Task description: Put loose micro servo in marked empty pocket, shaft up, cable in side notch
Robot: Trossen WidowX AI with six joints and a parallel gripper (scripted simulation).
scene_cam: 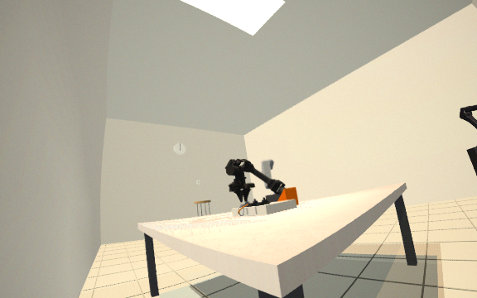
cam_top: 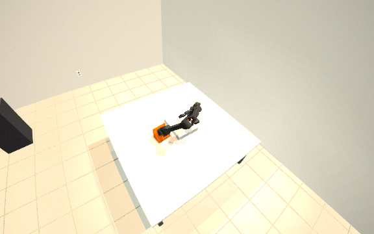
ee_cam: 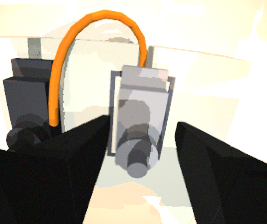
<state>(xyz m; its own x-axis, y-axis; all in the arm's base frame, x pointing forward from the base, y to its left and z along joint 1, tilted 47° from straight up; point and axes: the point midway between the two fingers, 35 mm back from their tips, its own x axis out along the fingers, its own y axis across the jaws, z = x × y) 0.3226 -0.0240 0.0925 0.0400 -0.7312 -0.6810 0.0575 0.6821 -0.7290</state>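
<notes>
Right now the white robot deck is 12 cm behind my gripper tip, 8 cm to the left of it and 5 cm below it.
</notes>
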